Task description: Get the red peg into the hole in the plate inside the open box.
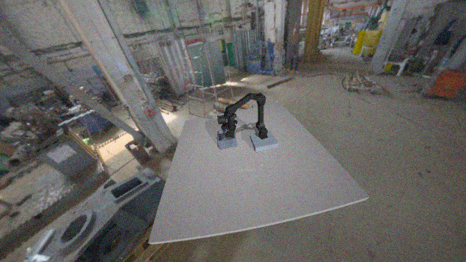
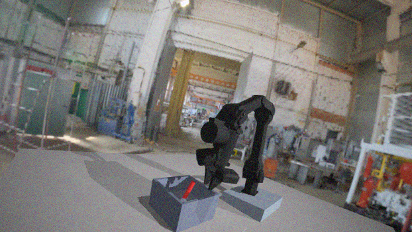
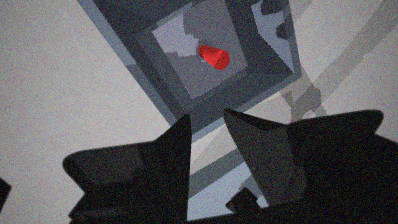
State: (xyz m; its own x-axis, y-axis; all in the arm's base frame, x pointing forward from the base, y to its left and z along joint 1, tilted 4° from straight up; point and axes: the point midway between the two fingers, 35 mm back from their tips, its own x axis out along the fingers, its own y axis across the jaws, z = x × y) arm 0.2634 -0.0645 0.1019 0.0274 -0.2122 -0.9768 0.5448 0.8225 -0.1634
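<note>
Now: the red peg 40 mm to the right of my gripper tip, 40 mm ahead of it and 30 mm below it. From my gripper tip the other things lie so: plate (60 mm below, 50 mm to the right, 50 mm ahead); grey box (80 mm below, 50 mm to the right, 50 mm ahead).
</note>
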